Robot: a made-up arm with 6 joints. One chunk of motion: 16 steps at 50 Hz.
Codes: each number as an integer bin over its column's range. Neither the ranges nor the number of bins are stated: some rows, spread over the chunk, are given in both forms.
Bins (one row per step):
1: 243 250 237 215 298 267
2: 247 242 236 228 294 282
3: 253 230 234 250 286 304
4: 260 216 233 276 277 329
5: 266 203 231 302 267 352
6: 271 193 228 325 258 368
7: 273 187 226 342 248 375
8: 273 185 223 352 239 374
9: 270 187 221 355 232 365
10: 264 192 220 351 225 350
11: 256 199 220 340 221 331
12: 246 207 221 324 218 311
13: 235 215 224 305 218 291
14: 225 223 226 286 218 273
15: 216 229 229 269 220 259
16: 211 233 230 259 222 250
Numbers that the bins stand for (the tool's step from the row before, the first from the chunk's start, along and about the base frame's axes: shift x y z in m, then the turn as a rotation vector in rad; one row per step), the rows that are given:
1: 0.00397 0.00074 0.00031 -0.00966 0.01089 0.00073
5: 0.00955 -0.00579 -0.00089 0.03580 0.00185 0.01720
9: 0.01052 -0.00802 -0.00289 0.06349 -0.00835 0.01971
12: 0.00469 -0.00524 -0.00289 0.04729 -0.01243 0.00925
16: -0.00380 -0.00163 -0.00109 0.01333 -0.01127 -0.00257
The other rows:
2: 0.00494 -0.00038 0.00011 -0.00287 0.00973 0.00363
3: 0.00639 -0.00204 -0.00029 0.00863 0.00739 0.00790
4: 0.00809 -0.00399 -0.00049 0.02221 0.00477 0.01274
6: 0.01076 -0.00718 -0.00149 0.04781 -0.00077 0.02030
7: 0.01125 -0.00802 -0.00189 0.05670 -0.00369 0.02165
8: 0.01125 -0.00830 -0.00249 0.06192 -0.00631 0.02146
10: 0.00906 -0.00732 -0.00309 0.06140 -0.01039 0.01681
11: 0.00712 -0.00635 -0.00309 0.05565 -0.01156 0.01313
13: 0.00203 -0.00413 -0.00229 0.03736 -0.01243 0.00538
14: -0.00040 -0.00302 -0.00189 0.02744 -0.01243 0.00189
15: -0.00259 -0.00218 -0.00129 0.01855 -0.01185 -0.00082

